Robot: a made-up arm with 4 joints. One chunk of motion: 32 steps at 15 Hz.
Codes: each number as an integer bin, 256 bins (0 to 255) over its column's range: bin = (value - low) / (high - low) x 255, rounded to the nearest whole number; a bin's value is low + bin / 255 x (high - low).
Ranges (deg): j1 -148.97..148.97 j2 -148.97..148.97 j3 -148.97..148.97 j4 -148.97..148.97
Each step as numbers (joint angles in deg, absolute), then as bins.
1 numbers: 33.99 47.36 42.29 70.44
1 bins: 157 168 164 188
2 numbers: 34.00 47.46 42.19 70.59
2 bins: 157 168 164 188
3 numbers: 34.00 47.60 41.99 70.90
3 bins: 157 168 163 188
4 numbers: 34.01 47.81 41.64 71.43
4 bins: 157 168 163 189
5 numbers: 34.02 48.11 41.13 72.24
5 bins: 157 169 163 189
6 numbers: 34.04 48.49 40.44 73.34
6 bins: 157 169 162 190
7 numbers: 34.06 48.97 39.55 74.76
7 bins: 157 169 161 191
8 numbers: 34.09 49.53 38.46 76.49
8 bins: 157 170 160 193
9 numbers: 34.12 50.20 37.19 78.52
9 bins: 157 170 159 195
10 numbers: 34.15 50.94 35.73 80.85
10 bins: 157 171 158 197
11 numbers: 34.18 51.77 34.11 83.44
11 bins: 157 172 157 199
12 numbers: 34.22 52.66 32.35 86.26
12 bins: 157 173 155 201
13 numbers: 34.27 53.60 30.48 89.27
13 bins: 157 173 154 204
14 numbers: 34.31 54.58 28.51 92.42
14 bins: 157 174 152 207
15 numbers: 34.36 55.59 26.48 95.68
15 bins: 157 175 150 209
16 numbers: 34.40 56.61 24.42 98.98
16 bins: 157 176 148 212
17 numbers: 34.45 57.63 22.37 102.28
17 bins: 157 177 147 215
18 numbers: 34.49 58.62 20.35 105.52
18 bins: 157 178 145 218
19 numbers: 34.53 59.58 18.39 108.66
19 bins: 157 178 143 220
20 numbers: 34.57 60.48 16.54 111.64
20 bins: 157 179 142 223
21 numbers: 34.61 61.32 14.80 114.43
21 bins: 157 180 140 225
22 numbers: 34.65 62.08 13.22 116.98
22 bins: 157 181 139 228
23 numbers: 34.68 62.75 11.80 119.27
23 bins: 157 181 138 230
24 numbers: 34.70 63.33 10.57 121.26
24 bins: 157 182 137 231
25 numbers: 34.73 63.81 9.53 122.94
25 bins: 157 182 136 233
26 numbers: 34.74 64.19 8.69 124.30
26 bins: 157 182 135 234
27 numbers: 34.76 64.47 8.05 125.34
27 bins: 157 183 134 235
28 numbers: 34.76 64.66 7.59 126.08
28 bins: 157 183 134 235
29 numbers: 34.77 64.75 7.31 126.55
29 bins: 157 183 134 236
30 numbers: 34.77 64.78 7.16 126.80
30 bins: 157 183 134 236
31 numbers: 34.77 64.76 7.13 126.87
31 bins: 157 183 134 236
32 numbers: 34.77 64.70 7.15 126.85
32 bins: 157 183 134 236
